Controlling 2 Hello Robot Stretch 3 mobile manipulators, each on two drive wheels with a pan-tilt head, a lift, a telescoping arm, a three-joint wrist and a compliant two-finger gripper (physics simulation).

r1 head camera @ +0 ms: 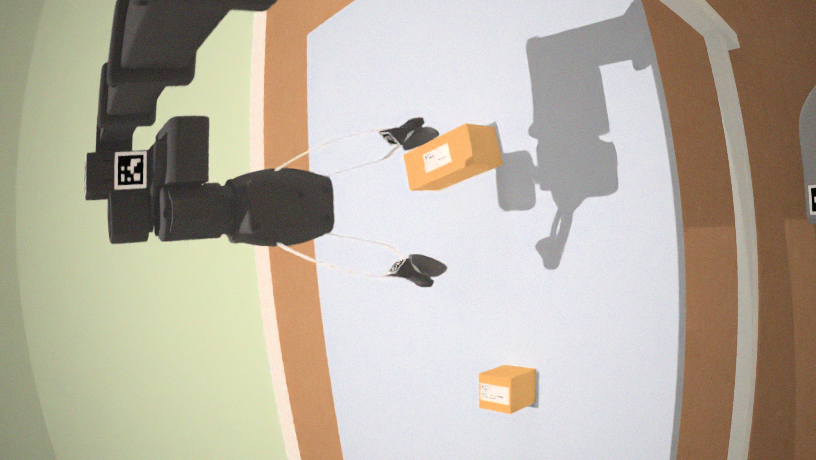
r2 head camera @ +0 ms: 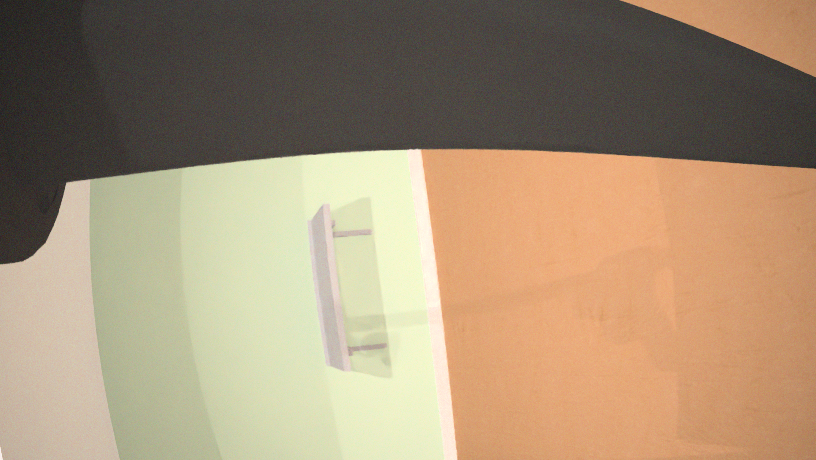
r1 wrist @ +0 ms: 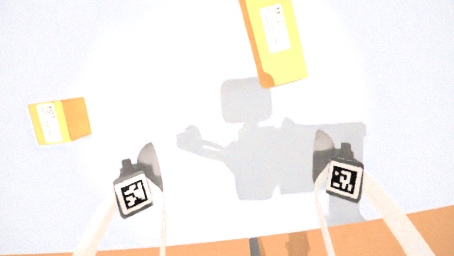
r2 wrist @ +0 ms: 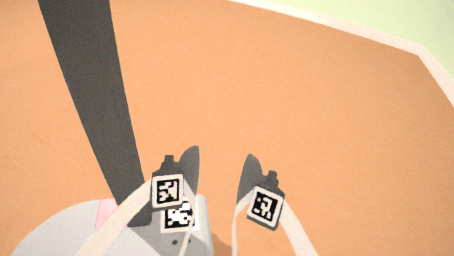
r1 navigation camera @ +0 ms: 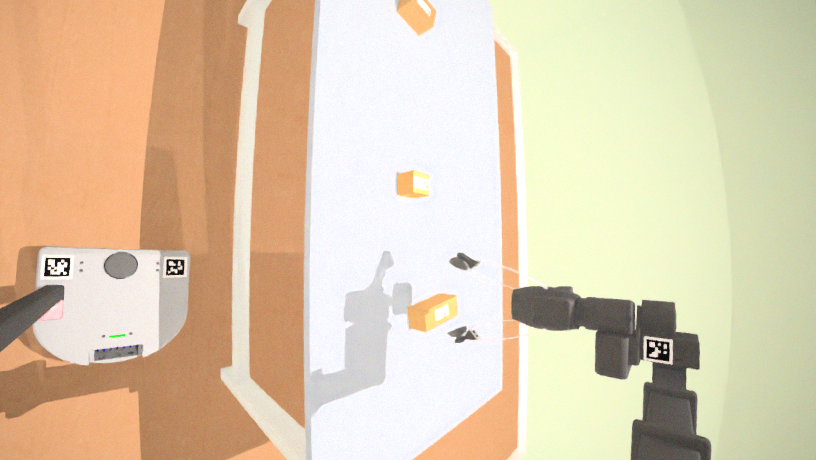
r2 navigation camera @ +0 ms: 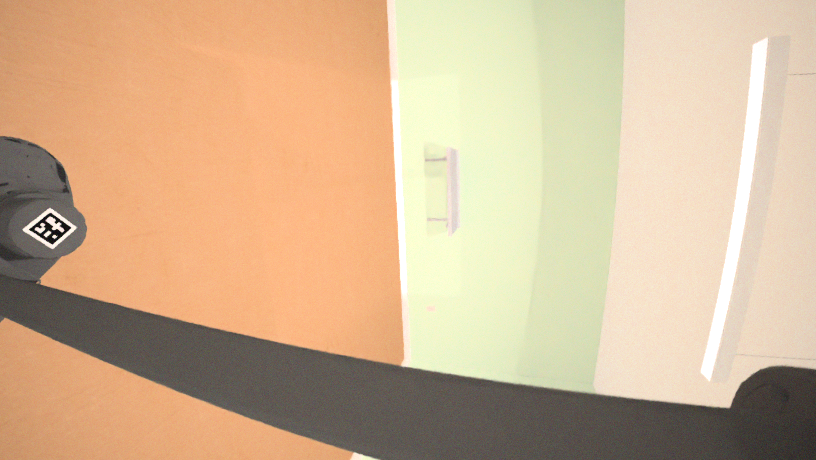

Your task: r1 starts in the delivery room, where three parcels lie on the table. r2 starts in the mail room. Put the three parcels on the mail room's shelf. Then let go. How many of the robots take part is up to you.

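Observation:
A long orange parcel (r1 head camera: 451, 157) (r1 navigation camera: 432, 312) (r1 wrist: 275, 42) with a white label lies on the pale table (r1 head camera: 588, 337) (r1 navigation camera: 360, 114). A small boxy parcel (r1 head camera: 507, 389) (r1 navigation camera: 413, 184) (r1 wrist: 60, 121) stands apart from it. The third parcel (r1 navigation camera: 417, 15) shows at the top edge of r1's navigation view. r1's gripper (r1 head camera: 424, 202) (r1 navigation camera: 464, 297) (r1 wrist: 237, 162) is open and empty above the table, with one finger close to the long parcel in the head view. r2's gripper (r2 wrist: 220, 172) is open and empty. The mail room's shelf (r2 head camera: 328, 285) (r2 navigation camera: 452, 191) is on the green wall, with no parcel visible on it.
r1's base (r1 navigation camera: 114, 302) stands beside the table's long side, opposite the green wall (r1 head camera: 160, 342) (r1 navigation camera: 617, 142). In r2's views its dark mast (r2 head camera: 400, 80) (r2 navigation camera: 285, 382) crosses the picture. r2's base (r2 wrist: 65, 230) shows below its gripper.

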